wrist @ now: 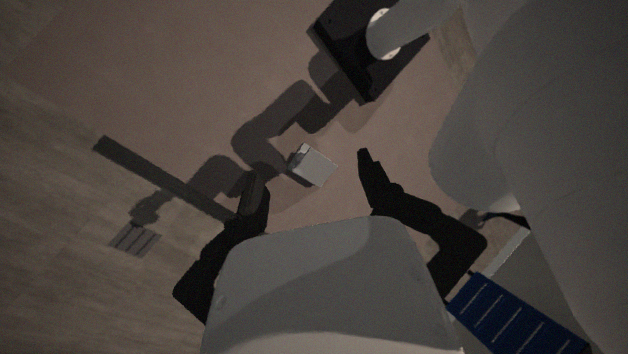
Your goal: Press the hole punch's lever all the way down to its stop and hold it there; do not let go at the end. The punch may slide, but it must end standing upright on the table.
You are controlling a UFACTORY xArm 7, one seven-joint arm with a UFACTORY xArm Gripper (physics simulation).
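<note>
A small pale grey block, with a darker side at its left, stands on the brownish table near the middle of the wrist view. It may be the hole punch, but it is too small and dim to make out a lever or tell its state. My gripper is open and empty, with one dark finger on each side of the block in the picture. The fingers look well above the table, apart from the block.
The robot's black base plate is at the top, with a pale arm link rising from it. A dark table edge runs at the left, with wooden floor and a striped vent beyond. A blue slatted object is at lower right.
</note>
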